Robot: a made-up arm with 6 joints. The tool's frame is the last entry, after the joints.
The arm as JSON. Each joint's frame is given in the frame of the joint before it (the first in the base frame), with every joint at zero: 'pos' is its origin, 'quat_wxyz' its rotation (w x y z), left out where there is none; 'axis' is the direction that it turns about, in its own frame. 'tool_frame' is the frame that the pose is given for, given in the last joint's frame.
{
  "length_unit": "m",
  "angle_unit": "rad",
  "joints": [
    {
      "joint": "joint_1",
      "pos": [
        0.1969,
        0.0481,
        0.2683
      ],
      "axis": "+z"
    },
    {
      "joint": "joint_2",
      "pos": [
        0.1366,
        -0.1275,
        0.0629
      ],
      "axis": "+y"
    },
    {
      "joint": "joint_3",
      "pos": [
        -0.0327,
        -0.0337,
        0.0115
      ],
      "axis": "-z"
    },
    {
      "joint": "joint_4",
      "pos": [
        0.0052,
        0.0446,
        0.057
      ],
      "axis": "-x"
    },
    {
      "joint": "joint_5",
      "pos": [
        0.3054,
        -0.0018,
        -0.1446
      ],
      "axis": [
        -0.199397,
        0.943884,
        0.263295
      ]
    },
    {
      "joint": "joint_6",
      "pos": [
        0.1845,
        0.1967,
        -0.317
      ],
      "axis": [
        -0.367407,
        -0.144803,
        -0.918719
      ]
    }
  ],
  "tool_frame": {
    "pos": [
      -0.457,
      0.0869,
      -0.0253
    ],
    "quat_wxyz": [
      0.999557,
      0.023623,
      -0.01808,
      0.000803
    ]
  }
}
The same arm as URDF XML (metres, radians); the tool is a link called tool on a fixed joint. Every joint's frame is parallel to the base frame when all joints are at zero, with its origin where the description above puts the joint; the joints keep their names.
<robot name="arm">
  <link name="base_link"/>
  <link name="link1"/>
  <link name="link2"/>
  <link name="link3"/>
  <link name="link4"/>
  <link name="link5"/>
  <link name="link6"/>
  <link name="tool"/>
  <joint name="joint_1" type="continuous">
    <parent link="base_link"/>
    <child link="link1"/>
    <origin xyz="0.1969 0.0481 0.2683" rpy="0 0 0"/>
    <axis xyz="0 0 1"/>
  </joint>
  <joint name="joint_2" type="continuous">
    <parent link="link1"/>
    <child link="link2"/>
    <origin xyz="0.1366 -0.1275 0.0629" rpy="0 0 0"/>
    <axis xyz="0 1 0"/>
  </joint>
  <joint name="joint_3" type="continuous">
    <parent link="link2"/>
    <child link="link3"/>
    <origin xyz="-0.0327 -0.0337 0.0115" rpy="0 0 0"/>
    <axis xyz="0 0 -1"/>
  </joint>
  <joint name="joint_4" type="continuous">
    <parent link="link3"/>
    <child link="link4"/>
    <origin xyz="0.0052 0.0446 0.057" rpy="0 0 0"/>
    <axis xyz="-1 0 0"/>
  </joint>
  <joint name="joint_5" type="continuous">
    <parent link="link4"/>
    <child link="link5"/>
    <origin xyz="0.3054 -0.0018 -0.1446" rpy="0 0 0"/>
    <axis xyz="-0.199397 0.943884 0.263295"/>
  </joint>
  <joint name="joint_6" type="continuous">
    <parent link="link5"/>
    <child link="link6"/>
    <origin xyz="0.1845 0.1967 -0.317" rpy="0 0 0"/>
    <axis xyz="-0.367407 -0.144803 -0.918719"/>
  </joint>
  <joint name="tool_fixed" type="fixed">
    <parent link="link6"/>
    <child link="tool"/>
    <origin xyz="-0.457 0.0869 -0.0253" rpy="0.0472 -0.0362 0.0008"/>
  </joint>
</robot>

